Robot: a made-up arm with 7 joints.
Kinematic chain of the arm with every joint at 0, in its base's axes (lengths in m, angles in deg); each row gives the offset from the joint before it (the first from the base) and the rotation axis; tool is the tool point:
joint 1: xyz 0 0 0.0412 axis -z
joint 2: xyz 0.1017 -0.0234 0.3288 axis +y
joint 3: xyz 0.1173 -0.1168 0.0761 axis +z
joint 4: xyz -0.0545 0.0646 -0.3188 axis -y
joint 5: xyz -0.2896 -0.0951 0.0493 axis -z
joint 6: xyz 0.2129 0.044 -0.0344 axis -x
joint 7: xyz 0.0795 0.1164 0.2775 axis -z
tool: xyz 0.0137 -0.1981 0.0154
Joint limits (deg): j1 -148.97..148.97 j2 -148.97..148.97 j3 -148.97..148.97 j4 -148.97..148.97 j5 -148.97..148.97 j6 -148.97..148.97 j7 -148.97..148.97
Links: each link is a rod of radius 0.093 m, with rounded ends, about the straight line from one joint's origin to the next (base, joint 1, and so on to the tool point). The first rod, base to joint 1, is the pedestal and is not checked.
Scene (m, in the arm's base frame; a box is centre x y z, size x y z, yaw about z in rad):
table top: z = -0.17
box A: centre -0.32 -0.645 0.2 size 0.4 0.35 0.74 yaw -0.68
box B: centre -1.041 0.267 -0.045 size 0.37 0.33 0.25 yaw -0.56
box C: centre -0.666 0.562 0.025 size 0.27 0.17 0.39 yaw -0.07
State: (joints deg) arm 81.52 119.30 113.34 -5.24 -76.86 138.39 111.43
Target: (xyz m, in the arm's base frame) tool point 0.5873 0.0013 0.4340
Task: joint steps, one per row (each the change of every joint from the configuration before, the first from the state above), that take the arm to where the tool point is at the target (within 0.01 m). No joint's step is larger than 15 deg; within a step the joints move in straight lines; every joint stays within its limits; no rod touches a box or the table.
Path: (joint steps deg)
1: -2.43 -6.06 -11.24 -4.08 2.81 -0.12 5.91
2: -2.44 -6.06 -11.24 -4.08 2.82 -0.12 5.91
3: -2.43 -6.05 -11.24 -4.07 2.81 -0.12 5.91
4: -2.44 -6.06 -11.25 -4.08 2.81 -0.11 5.92
5: -9.83 11.52 -7.84 -9.32 0.12 -7.31 -7.34
6: -9.83 11.52 -7.84 -9.33 0.12 -7.30 -7.33
7: -9.83 11.52 -7.84 -9.32 0.11 -7.30 -7.34
8: -12.45 3.23 -0.63 -1.16 -0.32 -4.36 -1.26
9: -12.45 3.22 -0.62 -1.16 -0.31 -4.35 -1.26
10: -12.45 3.22 -0.63 -1.17 -0.32 -4.36 -1.27
11: -12.45 3.22 -0.62 -1.16 -0.32 -4.36 -1.26
12: -12.45 3.23 -0.62 -1.16 -0.32 -4.35 -1.26
13: -12.45 3.22 -0.63 -1.16 -0.32 -4.36 -1.26

